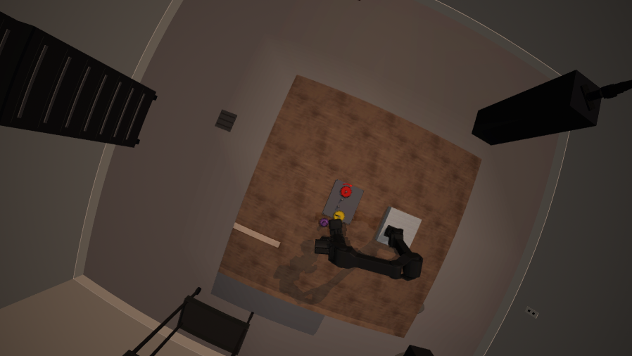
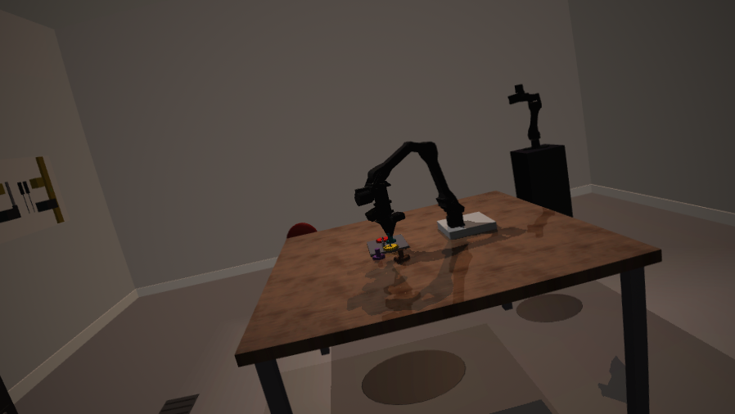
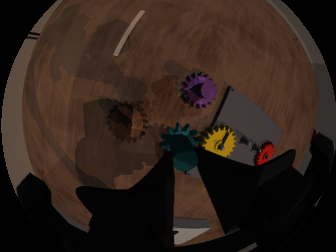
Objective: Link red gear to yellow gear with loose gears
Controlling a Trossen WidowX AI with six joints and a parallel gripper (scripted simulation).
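Now: gripper tip 2 cm short of the red gear, 22 cm to the left of it and 7 cm above it. Also, from my gripper tip: purple gear: 6 cm ahead, 1 cm to the right, 7 cm below; teal gear: 1 cm below; brown gear: 2 cm behind, 7 cm to the left, 7 cm below.
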